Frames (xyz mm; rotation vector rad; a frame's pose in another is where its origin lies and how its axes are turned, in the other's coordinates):
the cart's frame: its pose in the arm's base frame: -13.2 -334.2 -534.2 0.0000 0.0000 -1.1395
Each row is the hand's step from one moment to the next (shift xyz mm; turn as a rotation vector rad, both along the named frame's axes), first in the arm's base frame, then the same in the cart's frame.
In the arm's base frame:
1: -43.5 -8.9 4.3 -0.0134 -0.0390 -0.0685
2: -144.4 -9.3 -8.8 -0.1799 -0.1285 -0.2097
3: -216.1 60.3 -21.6 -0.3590 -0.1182 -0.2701
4: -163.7 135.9 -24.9 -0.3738 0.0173 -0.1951
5: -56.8 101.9 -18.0 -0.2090 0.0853 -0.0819
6: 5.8 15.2 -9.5 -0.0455 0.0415 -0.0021
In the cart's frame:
1: -10.1 -43.2 4.3 0.0298 -0.0285 -0.0685
2: -51.9 -135.1 -8.8 0.0415 -0.2171 -0.2097
3: -145.1 -171.1 -21.6 -0.0427 -0.3755 -0.2701
4: -191.9 -91.9 -24.9 -0.1720 -0.3323 -0.1951
5: -116.3 -9.0 -18.0 -0.1649 -0.1542 -0.0819
6: -11.4 11.6 -9.5 -0.0567 -0.0240 -0.0021

